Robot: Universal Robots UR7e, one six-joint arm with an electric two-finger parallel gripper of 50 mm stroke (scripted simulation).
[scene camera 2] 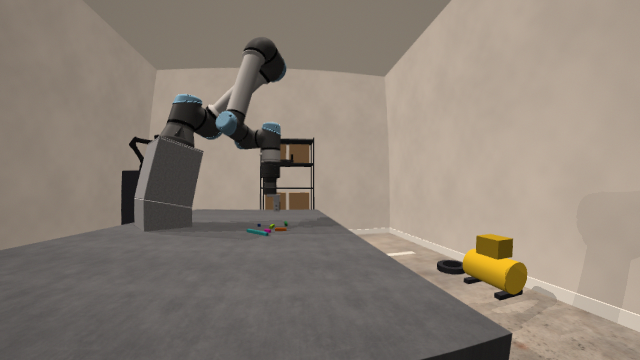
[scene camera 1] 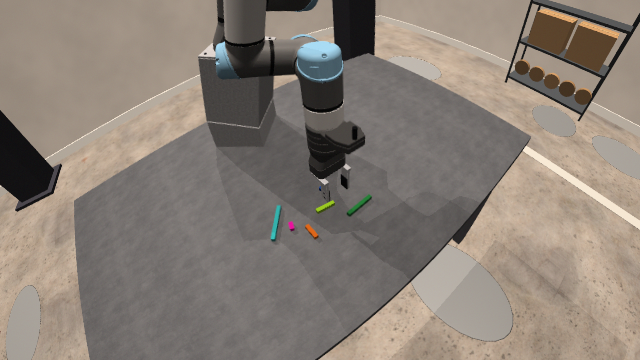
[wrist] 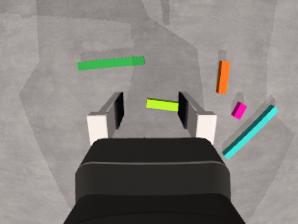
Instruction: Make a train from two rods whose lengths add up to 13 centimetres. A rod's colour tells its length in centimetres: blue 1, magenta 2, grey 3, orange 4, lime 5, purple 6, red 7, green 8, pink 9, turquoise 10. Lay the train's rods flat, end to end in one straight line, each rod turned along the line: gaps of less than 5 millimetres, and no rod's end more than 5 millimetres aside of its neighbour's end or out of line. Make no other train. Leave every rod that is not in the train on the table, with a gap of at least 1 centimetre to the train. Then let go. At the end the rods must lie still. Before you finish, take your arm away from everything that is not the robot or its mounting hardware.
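My gripper [scene camera 1: 335, 192] is visible, and the wrist view includes the gripper [wrist: 150, 103] too.
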